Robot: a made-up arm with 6 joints.
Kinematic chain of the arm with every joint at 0, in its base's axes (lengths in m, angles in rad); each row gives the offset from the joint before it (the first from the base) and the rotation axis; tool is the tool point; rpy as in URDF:
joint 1: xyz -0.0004 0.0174 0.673 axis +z
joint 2: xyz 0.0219 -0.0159 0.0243 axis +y
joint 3: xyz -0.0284 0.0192 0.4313 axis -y
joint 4: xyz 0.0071 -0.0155 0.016 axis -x
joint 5: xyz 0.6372 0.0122 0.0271 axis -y
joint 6: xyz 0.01 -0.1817 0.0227 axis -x
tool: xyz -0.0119 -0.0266 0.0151 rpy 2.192 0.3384 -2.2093
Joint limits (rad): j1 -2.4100..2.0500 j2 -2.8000..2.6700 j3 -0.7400..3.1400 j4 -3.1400..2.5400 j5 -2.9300..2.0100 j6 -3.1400..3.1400
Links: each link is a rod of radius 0.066 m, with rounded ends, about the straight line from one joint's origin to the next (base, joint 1, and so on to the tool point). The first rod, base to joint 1, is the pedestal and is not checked.
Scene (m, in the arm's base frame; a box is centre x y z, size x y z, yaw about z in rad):
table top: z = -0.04
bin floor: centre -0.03 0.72 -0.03 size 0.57 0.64 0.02 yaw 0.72
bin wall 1: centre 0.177 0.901 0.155 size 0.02 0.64 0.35 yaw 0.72
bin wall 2: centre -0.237 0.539 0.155 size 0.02 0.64 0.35 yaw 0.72
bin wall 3: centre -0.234 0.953 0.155 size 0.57 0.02 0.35 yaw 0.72
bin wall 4: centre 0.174 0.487 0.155 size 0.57 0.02 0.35 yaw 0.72
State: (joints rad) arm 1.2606 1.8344 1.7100 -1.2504 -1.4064 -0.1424
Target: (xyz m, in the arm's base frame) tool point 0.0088 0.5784 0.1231
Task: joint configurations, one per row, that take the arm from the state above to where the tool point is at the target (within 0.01 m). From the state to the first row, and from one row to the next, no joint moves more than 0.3 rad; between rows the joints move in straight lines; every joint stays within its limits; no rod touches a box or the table.
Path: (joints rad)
1: 1.4129 1.5941 1.5056 -1.2921 -1.4546 0.0100
2: 1.5651 1.3539 1.3012 -1.3337 -1.5028 0.1624
3: 1.7174 1.1136 1.0969 -1.3754 -1.5510 0.3149
4: 1.8697 0.8734 0.8925 -1.4171 -1.5992 0.4673
5: 2.0220 0.6331 0.6881 -1.4587 -1.6474 0.6197
6: 1.9321 0.8182 0.5749 -1.4683 -1.5872 0.3918
7: 1.8423 1.0032 0.4616 -1.4779 -1.5269 0.1639
8: 1.7525 1.1883 0.3484 -1.4875 -1.4666 -0.0640
9: 1.6626 1.3733 0.2352 -1.4970 -1.4063 -0.2919

